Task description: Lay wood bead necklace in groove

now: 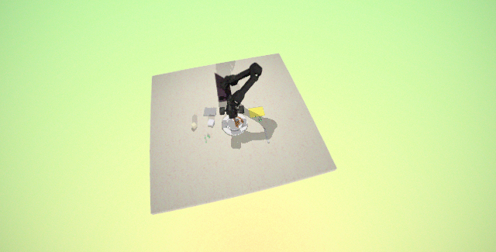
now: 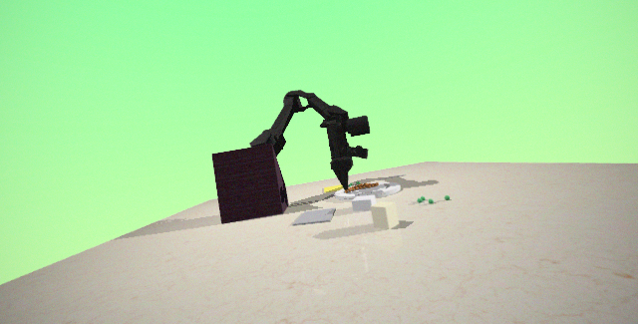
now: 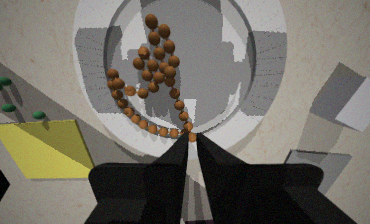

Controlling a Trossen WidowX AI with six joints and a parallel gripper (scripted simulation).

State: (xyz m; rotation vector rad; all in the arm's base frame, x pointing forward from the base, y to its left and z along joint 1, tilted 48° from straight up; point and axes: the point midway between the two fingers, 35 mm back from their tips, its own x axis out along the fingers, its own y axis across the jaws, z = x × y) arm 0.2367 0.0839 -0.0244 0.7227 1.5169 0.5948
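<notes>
The round white bead board lies 6 cm ahead of my gripper tip, 1 cm to the left of it and 1 cm below it. The rest, counted from my gripper tip: cream cube (3 cm ahead, 31 cm to the right); yellow card (2 cm behind, 20 cm to the left, 2 cm below); grey flat plate (9 cm behind, 18 cm to the right, 2 cm below).
</notes>
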